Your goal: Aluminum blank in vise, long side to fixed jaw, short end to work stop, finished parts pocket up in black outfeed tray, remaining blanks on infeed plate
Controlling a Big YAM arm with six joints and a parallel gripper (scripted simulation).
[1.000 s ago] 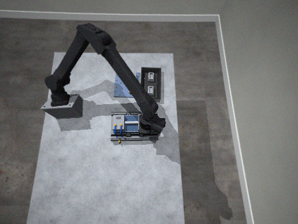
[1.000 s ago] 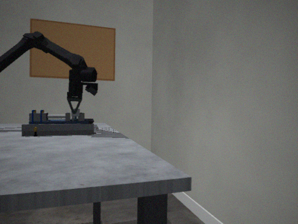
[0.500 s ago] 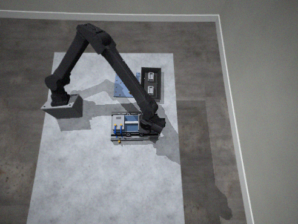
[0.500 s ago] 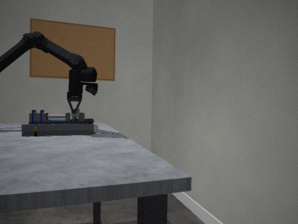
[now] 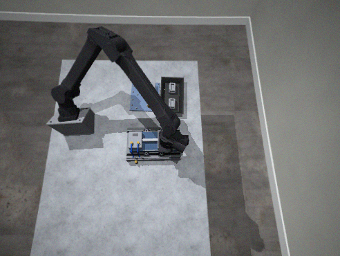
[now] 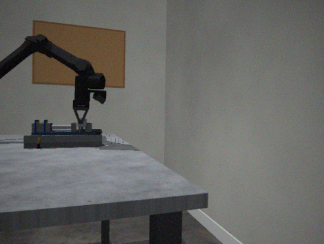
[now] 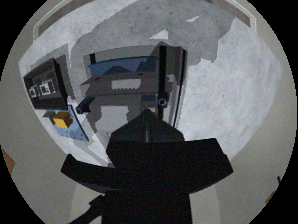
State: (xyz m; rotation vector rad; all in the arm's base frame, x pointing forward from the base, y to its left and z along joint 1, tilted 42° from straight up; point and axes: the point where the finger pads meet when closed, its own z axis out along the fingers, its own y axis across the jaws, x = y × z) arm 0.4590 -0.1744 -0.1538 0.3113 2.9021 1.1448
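My gripper is now 1 cm short of the gray block and 4 cm to the right of it. Also, from my hand: yellow brass blank: 3 cm behind, 29 cm to the left, 8 cm below; then vise: 6 cm behind, 5 cm to the left, 6 cm below; then blue infeed plate: 6 cm behind, 35 cm to the left, 10 cm below.
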